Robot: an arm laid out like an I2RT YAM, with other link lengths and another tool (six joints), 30 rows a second.
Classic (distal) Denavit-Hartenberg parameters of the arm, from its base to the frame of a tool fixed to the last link. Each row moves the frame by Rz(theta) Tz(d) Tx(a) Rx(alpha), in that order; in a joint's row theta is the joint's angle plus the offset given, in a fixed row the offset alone. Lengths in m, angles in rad.
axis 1: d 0.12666, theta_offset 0, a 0.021, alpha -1.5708
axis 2: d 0, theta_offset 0, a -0.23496, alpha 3.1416
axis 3: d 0, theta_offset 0.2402, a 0.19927, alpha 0
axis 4: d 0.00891, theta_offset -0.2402, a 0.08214, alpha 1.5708
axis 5: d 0.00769, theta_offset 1.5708, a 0, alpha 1.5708
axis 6: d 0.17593, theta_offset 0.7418, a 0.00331, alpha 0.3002
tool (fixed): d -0.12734, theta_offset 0, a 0, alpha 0
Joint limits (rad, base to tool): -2.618..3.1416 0..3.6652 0..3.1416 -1.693..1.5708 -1.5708..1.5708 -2.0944..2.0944
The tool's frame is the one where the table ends.
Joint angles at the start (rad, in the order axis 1, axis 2, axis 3, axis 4, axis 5, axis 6):
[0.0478, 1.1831, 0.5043, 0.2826, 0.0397, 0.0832]
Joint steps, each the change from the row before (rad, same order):
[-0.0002, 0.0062, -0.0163, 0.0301, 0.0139, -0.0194]
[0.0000, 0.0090, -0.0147, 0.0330, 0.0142, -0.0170]
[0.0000, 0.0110, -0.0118, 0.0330, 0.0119, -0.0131]
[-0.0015, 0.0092, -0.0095, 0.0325, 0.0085, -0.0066]
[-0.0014, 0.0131, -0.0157, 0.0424, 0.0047, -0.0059]
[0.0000, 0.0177, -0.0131, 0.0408, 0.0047, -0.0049]
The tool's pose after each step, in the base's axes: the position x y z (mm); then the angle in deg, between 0 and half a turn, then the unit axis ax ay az. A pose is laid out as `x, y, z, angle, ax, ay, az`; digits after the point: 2 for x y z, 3 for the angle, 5 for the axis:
224.82, 23.74, 170.44, 112.576, -0.28134, 0.87436, -0.39541
225.58, 22.49, 167.58, 112.604, -0.28335, 0.86794, -0.40791
226.83, 21.51, 165.32, 112.518, -0.28405, 0.86261, -0.41858
228.31, 20.56, 164.23, 112.155, -0.28156, 0.85907, -0.42747
229.43, 19.85, 161.80, 111.697, -0.28001, 0.85599, -0.43460
230.91, 19.51, 159.03, 111.379, -0.27913, 0.85341, -0.44020

